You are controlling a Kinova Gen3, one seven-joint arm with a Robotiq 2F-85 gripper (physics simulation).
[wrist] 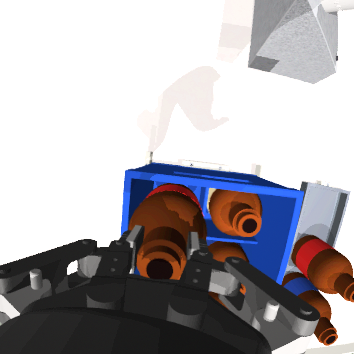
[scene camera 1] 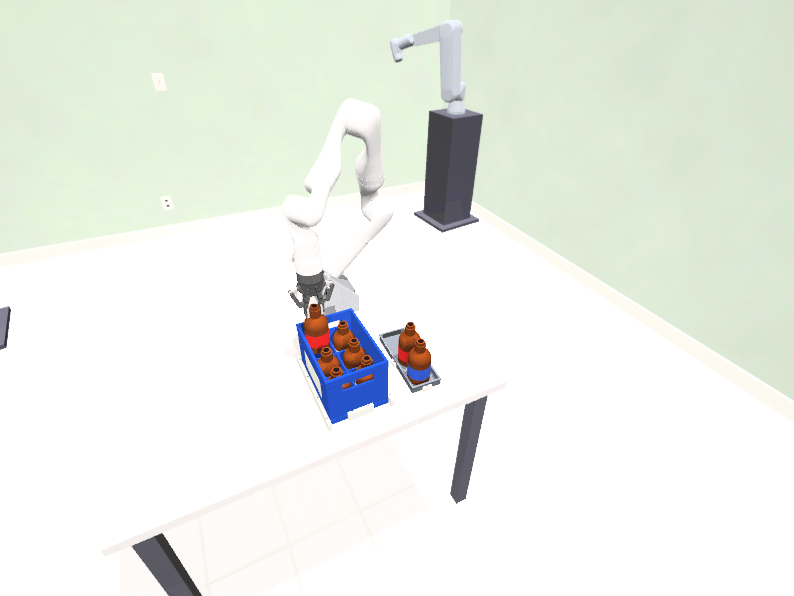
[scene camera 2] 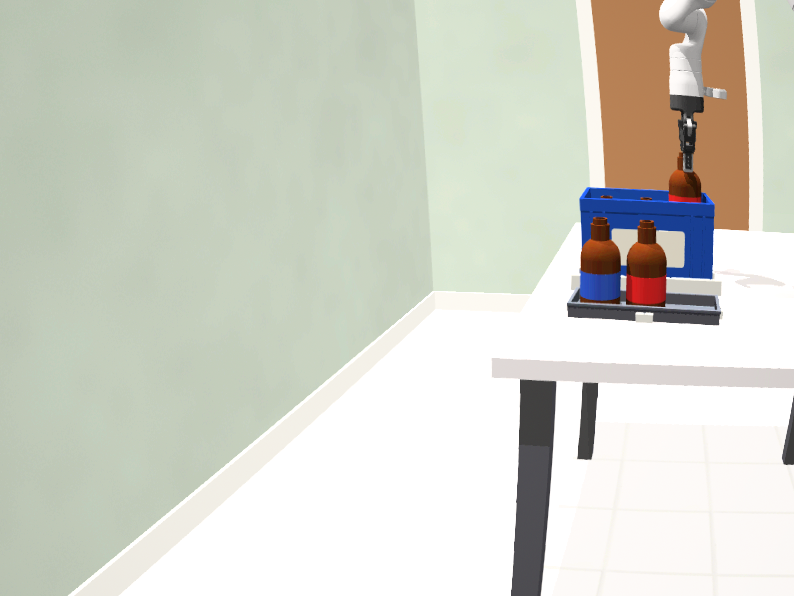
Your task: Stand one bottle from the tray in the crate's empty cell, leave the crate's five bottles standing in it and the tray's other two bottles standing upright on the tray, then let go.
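Frame: origin at the arm's base, x ahead, y left, z up, level; metres.
Where they show: gripper, fingertip midpoint: (wrist: 164, 239) (scene camera 1: 314, 315) (scene camera 2: 687, 171); arm's base, link origin: (scene camera 1: 329, 270).
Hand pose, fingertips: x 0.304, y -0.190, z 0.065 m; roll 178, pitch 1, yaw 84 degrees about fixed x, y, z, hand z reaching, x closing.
Each offset is from my fingertips to the top centre of the thing.
My gripper (scene camera 1: 314, 310) (scene camera 2: 688, 168) (wrist: 164, 239) is shut on the neck of a red-labelled brown bottle {dx +0.006, dy -0.001, dz +0.039 m} (scene camera 1: 316, 340) (scene camera 2: 684, 186) (wrist: 167, 215). This bottle is partly inside the back-left corner cell of the blue crate {dx +0.095, dy +0.032, dz -0.049 m} (scene camera 1: 339, 400) (scene camera 2: 699, 243) (wrist: 293, 230), higher than the crate's other bottles, with its label partly above the rim. It looks slightly tilted; its base is hidden. The crate's other bottles, one of them {dx +0.009, dy +0.086, dz -0.061 m} (scene camera 1: 343, 340) (wrist: 235, 210) beside it, look upright. A red-labelled bottle {dx +0.125, dy +0.267, dz -0.064 m} (scene camera 1: 403, 354) (scene camera 2: 646, 282) and a blue-labelled bottle {dx +0.208, dy +0.247, dz -0.064 m} (scene camera 1: 418, 368) (scene camera 2: 599, 285) stand upright on the grey tray {dx +0.123, dy +0.265, dz -0.199 m} (scene camera 1: 389, 352) (scene camera 2: 679, 316).
The tray lies alongside the crate, with a narrow gap between them. Both are near a corner of the white table. My arm's grey base (scene camera 1: 343, 298) (wrist: 295, 45) is behind the crate. A second arm stands on a dark pedestal (scene camera 1: 452, 166) far back.
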